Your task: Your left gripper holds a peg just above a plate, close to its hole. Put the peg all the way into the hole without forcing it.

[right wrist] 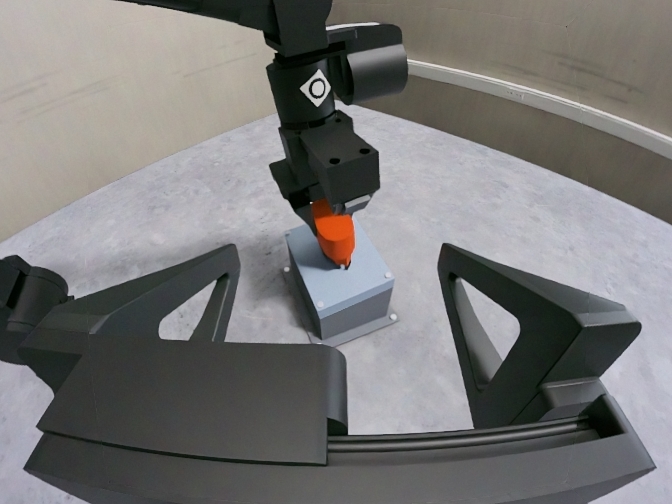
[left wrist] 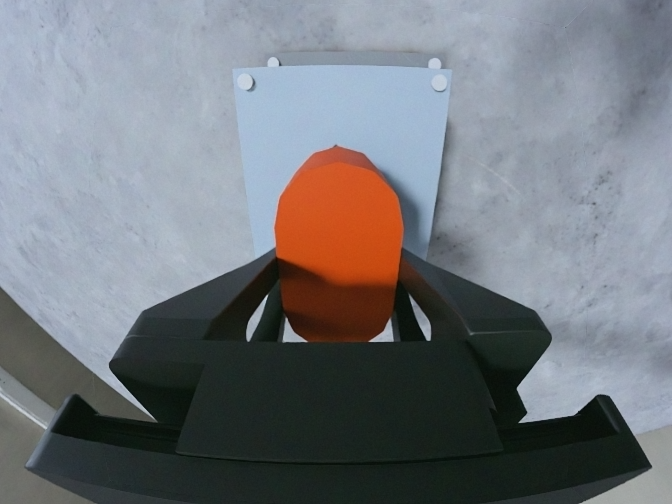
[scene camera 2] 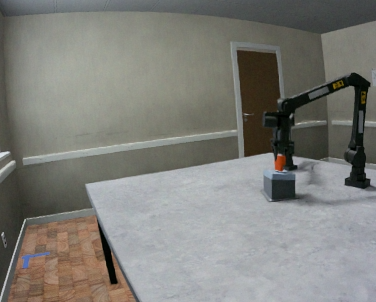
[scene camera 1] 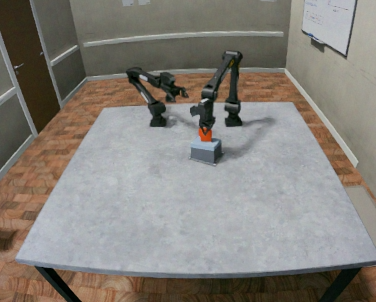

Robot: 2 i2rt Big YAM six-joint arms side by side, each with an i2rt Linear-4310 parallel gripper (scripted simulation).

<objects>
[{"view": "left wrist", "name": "my left gripper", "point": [338, 253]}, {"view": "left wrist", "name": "orange peg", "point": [338, 230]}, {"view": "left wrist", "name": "light blue plate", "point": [391, 114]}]
</objects>
